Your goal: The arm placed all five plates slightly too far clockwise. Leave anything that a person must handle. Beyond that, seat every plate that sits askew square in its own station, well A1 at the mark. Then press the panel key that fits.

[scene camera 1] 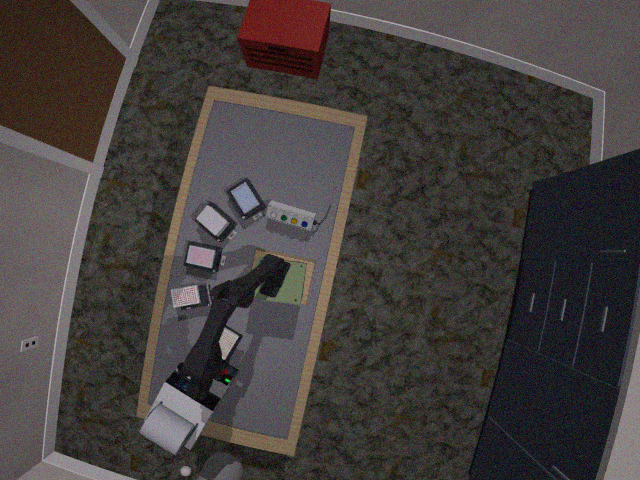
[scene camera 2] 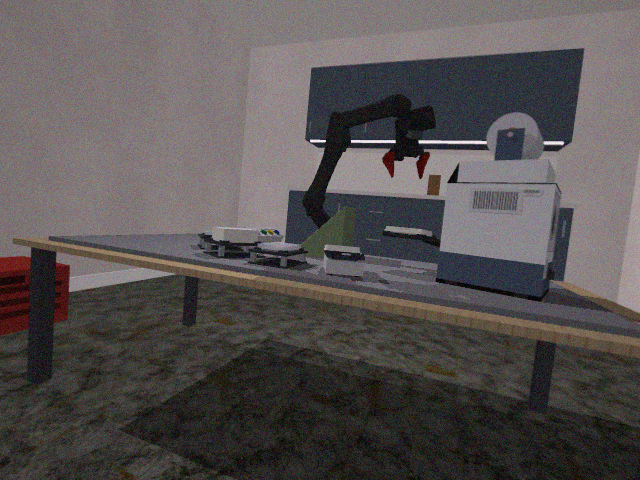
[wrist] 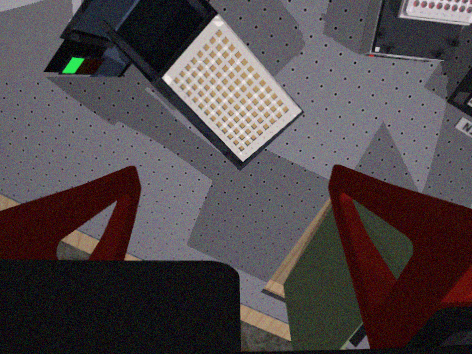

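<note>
My gripper point(scene camera 2: 406, 176) point(wrist: 234, 176) is open and empty, high above the table. The tan-welled plate point(scene camera 1: 229, 343) point(scene camera 2: 408, 229) point(wrist: 235, 90) lies on the dark tray sticking out of the white machine, beyond my fingertips in the wrist view. The red-welled plate point(scene camera 1: 186, 296) point(wrist: 442, 7) sits on a dark station. The pink plate point(scene camera 1: 202, 256), white plate point(scene camera 1: 214, 221) and blue plate point(scene camera 1: 246, 198) sit on dark stations in an arc. Small skews and the A1 marks are too small to tell. The key panel point(scene camera 1: 291, 214) has white, green, yellow and blue keys.
The white machine point(scene camera 1: 192, 408) point(scene camera 2: 496, 222) stands at one table end; a green light point(scene camera 1: 227, 380) point(wrist: 73, 65) shows beside its tray. The green wedge-shaped arm stand point(scene camera 1: 294, 281) point(scene camera 2: 345, 229) point(wrist: 320, 280) is on the table. A red cabinet point(scene camera 1: 284, 31) stands on the floor.
</note>
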